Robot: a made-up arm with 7 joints.
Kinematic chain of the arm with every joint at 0, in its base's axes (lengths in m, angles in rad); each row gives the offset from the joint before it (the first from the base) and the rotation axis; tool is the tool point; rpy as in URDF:
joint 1: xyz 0 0 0.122 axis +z
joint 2: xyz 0 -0.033 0.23 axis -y
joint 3: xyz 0 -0.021 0.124 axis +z
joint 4: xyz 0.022 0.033 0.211 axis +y
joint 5: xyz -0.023 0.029 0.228 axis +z
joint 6: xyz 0 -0.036 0.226 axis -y
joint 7: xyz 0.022 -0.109 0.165 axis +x
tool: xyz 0 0 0 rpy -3.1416 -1.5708 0
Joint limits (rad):
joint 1: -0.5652..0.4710
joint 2: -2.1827..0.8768
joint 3: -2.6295..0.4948
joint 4: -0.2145..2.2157
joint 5: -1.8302..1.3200
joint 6: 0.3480..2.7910
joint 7: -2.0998..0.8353
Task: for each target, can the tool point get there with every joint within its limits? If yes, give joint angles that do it. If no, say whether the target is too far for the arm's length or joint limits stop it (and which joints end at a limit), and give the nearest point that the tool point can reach.
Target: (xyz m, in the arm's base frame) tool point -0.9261 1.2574 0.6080
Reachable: no: too far | nearest point -0.6255 0.5653 0.7409 | short by 0.766 m
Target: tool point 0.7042 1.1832 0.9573
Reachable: no: too far | nearest point 0.5511 0.6080 0.7507 | short by 0.630 m
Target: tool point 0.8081 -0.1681 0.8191
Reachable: yes | joints 0.1999 -0.7921 -0.8559 0.8063 -0.4787 0.6846 -1.7077
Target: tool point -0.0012 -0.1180 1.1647
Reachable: yes | joints -0.1741 0.0687 -1.7562 0.5791 -0.8412 1.9645 0.2712
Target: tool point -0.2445 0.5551 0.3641
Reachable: no: joint limits stop it (at a limit: joint 1, joint 2, joint 4) | nearest point -0.4086 0.4477 0.6171 | short by 0.320 m
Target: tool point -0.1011 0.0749 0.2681
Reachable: no: joint limits stop it (at a limit: joint 1, joint 2, joint 3, joint 4, joint 5) | nearest point -0.2194 0.0097 0.2344 | short by 0.139 m
